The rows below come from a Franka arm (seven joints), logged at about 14 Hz.
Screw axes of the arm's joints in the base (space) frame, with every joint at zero. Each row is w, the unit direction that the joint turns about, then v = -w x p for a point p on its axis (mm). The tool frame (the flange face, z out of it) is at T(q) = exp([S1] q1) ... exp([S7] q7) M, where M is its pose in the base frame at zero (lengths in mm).
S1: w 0 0 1 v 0 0 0
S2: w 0 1 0 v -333 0 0
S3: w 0 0 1 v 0 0 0
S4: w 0 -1 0 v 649 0 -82.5
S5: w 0 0 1 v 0 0 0
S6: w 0 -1 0 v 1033 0 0
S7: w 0 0 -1 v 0 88 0
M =
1 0 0 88
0 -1 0 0
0 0 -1 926
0 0 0 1
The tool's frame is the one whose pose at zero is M.
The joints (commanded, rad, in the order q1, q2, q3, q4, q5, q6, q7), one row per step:
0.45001, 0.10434, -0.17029, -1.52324, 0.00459, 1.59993, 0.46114
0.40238, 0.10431, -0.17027, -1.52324, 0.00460, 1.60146, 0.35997
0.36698, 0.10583, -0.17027, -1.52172, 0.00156, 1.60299, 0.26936
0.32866, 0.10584, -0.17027, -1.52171, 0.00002, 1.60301, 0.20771
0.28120, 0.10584, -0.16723, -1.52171, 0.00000, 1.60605, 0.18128
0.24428, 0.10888, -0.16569, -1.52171, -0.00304, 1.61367, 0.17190
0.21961, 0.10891, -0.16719, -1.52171, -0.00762, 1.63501, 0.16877
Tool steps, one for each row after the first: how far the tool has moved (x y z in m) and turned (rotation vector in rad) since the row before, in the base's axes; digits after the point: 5 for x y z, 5 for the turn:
0.00749, -0.02696, 0.00015, 0.00256, 0.00043, 0.05354
0.00528, -0.02040, -0.00003, -0.00106, -0.00045, 0.05539
0.00421, -0.02231, 0.00000, -0.00030, 0.00100, 0.02339
0.00413, -0.02591, 0.00023, 0.00120, -0.00238, -0.01796
0.00380, -0.02081, -0.00112, -0.00276, -0.00470, -0.02569
0.00345, -0.01566, 0.00188, -0.00329, -0.02152, -0.02227

